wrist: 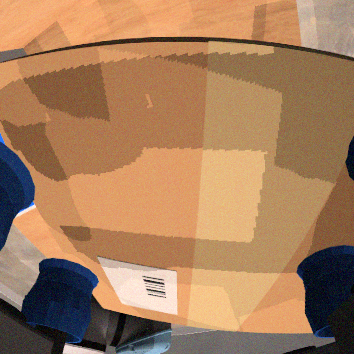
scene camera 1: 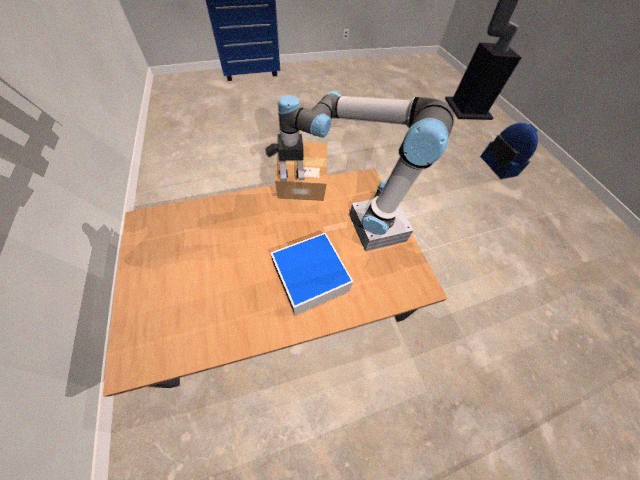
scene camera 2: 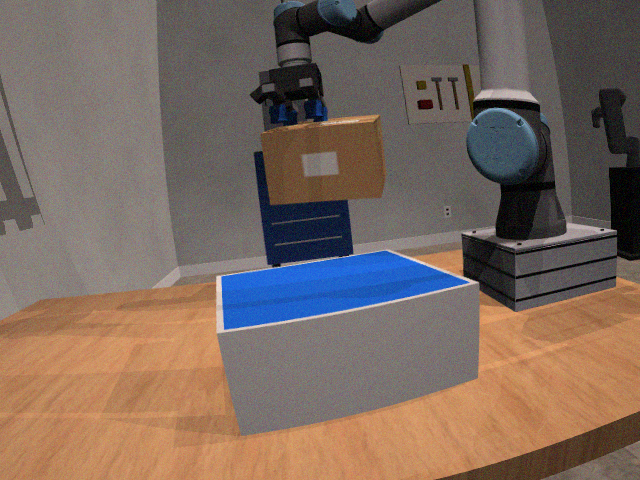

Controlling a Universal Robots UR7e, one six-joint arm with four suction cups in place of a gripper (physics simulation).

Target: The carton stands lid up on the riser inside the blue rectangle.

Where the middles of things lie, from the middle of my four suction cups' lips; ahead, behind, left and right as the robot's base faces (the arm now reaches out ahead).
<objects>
The brown cardboard carton [scene camera 2: 343,158] lies 90 mm below my suction cup, 50 mm behind it and 40 mm to the right of it. The rest, counted from my suction cup: grey riser [scene camera 2: 301,344]: 380 mm to the left, 320 mm below, 70 mm behind.
</objects>
